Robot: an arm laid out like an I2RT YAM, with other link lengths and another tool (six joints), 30 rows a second.
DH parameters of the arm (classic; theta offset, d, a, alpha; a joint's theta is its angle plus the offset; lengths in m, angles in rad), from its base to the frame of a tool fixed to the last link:
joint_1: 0 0.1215 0.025 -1.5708
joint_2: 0 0 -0.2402 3.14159
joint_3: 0.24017 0 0.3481 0
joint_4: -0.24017 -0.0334 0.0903 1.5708
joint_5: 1.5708 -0.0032 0 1.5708
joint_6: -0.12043 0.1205 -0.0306 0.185
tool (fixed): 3.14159 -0.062 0 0
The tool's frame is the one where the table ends.
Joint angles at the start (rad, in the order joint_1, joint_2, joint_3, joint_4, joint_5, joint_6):
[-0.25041 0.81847 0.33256 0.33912 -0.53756 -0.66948]
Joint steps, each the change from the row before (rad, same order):
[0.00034 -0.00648 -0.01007 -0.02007 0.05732 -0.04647]
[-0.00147 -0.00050 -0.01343 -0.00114 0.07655 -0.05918]
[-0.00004 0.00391 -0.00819 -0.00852 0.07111 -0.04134]
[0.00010 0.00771 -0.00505 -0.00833 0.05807 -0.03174]
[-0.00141 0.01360 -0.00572 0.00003 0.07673 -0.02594]
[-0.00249 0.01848 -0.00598 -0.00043 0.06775 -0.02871]
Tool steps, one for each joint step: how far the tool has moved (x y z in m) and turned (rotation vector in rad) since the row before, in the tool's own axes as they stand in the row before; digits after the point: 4 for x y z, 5 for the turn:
[0.0018 -0.0069 -0.0022 0.05562 -0.01728 -0.03882]
[0.0010 -0.0094 -0.0021 0.06759 -0.03050 -0.05952]
[0.0019 -0.0083 -0.0015 0.06816 -0.02134 -0.03847]
[0.0024 -0.0073 -0.0009 0.05892 -0.01221 -0.02817]
[0.0023 -0.0091 -0.0006 0.07531 -0.02351 -0.02586]
[0.0040 -0.0099 -0.0005 0.07240 -0.01198 -0.02667]

